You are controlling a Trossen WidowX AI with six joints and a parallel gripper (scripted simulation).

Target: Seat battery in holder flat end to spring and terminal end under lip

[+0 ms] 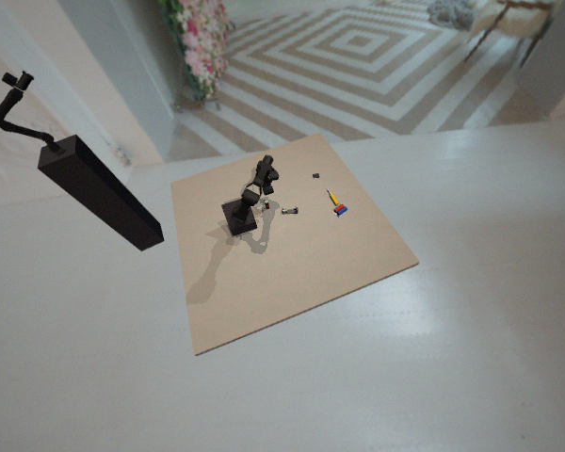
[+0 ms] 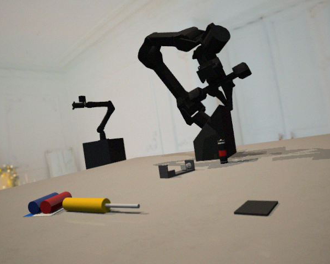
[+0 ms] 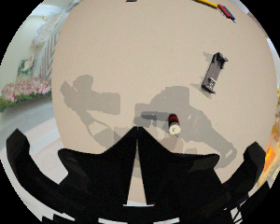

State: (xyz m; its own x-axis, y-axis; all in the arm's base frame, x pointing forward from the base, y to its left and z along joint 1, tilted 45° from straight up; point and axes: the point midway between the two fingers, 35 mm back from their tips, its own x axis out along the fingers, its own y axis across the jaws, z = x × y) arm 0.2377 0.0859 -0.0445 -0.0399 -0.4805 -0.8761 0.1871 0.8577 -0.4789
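Now: the battery 120 mm below my gripper tip, 50 mm to the right of it and 40 mm behind it. Round my gripper tip: flat black square (390 mm ahead, 150 mm below, 40 mm to the left); then yellow-handled screwdriver (380 mm ahead, 190 mm to the right, 140 mm below).
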